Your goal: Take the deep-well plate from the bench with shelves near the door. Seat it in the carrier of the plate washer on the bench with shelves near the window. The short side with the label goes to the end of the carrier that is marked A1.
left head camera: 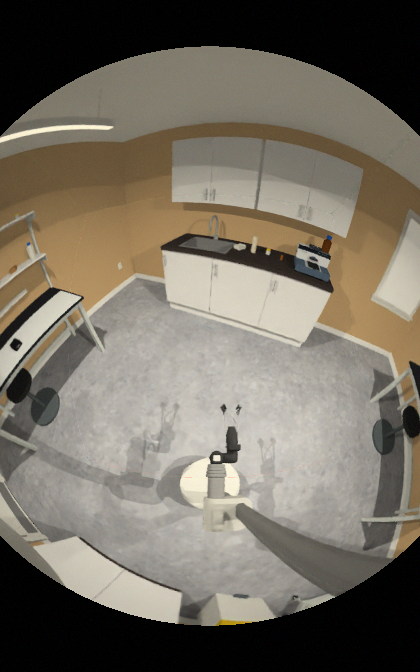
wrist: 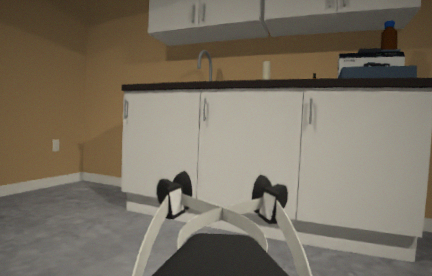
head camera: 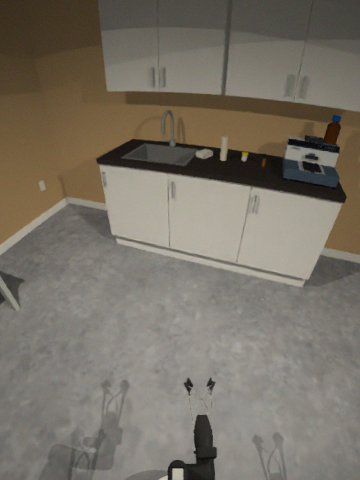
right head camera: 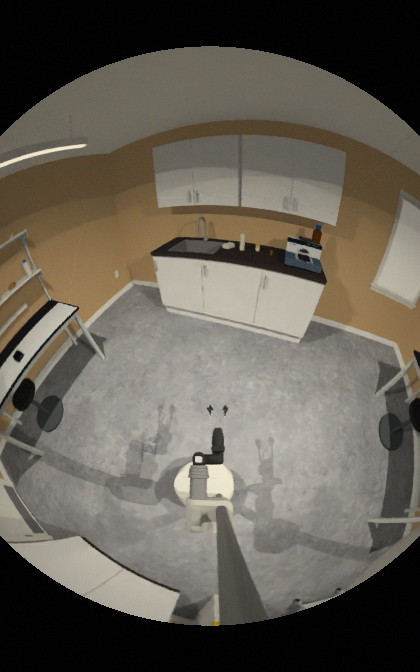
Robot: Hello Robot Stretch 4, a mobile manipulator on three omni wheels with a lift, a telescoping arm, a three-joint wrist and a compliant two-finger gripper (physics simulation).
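My gripper [head camera: 200, 384] [left head camera: 231, 409] [right head camera: 218, 410] [wrist: 221, 188] is open and empty, with its fingers spread above the floor. A bench with shelves [left head camera: 45, 317] [right head camera: 40, 330] stands along the left wall, partly cut off by the view edge. A small dark object [left head camera: 16, 344] [right head camera: 18, 356] lies on its top, too small to identify. Part of another bench [left head camera: 390, 385] [right head camera: 395, 382] shows at the far right, below the window [left head camera: 400, 270] [right head camera: 400, 255]. I cannot make out the deep-well plate, the plate washer or its carrier in any view.
A sink counter [head camera: 210, 215] [left head camera: 240, 290] [right head camera: 230, 292] [wrist: 250, 145] stands ahead, bearing a blue and white device [head camera: 310, 171] [left head camera: 312, 267] [right head camera: 303, 261] [wrist: 377, 72]. Round stool bases [left head camera: 45, 406] [right head camera: 390, 431] stand by both benches. White cabinets [left head camera: 95, 565] [right head camera: 90, 565] are behind at left.
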